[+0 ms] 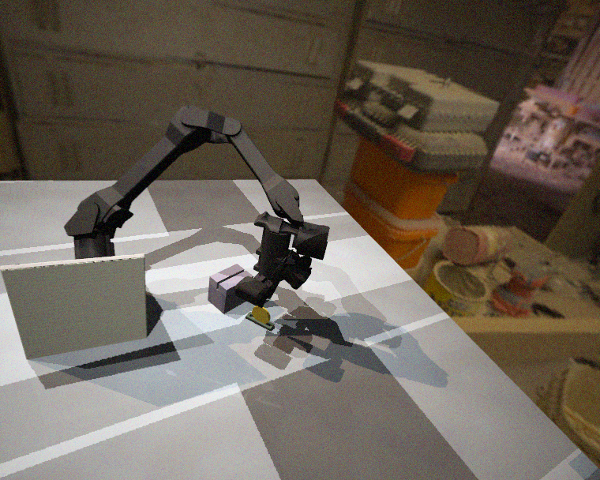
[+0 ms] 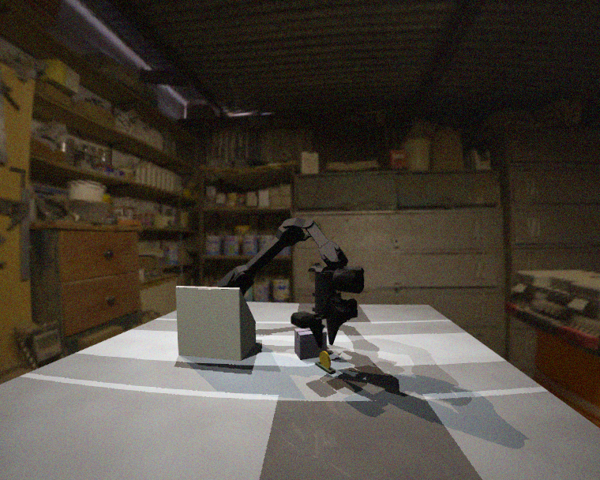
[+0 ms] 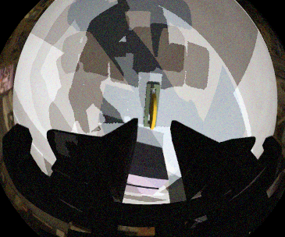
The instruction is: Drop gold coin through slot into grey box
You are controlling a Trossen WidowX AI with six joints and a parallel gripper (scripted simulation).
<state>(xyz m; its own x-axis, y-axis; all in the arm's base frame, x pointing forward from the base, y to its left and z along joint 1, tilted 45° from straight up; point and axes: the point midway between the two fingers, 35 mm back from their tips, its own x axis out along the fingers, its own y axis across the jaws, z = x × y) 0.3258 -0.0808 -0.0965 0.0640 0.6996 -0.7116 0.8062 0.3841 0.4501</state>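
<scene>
Now: gripper tip 40 mm above the gold coin.
</scene>
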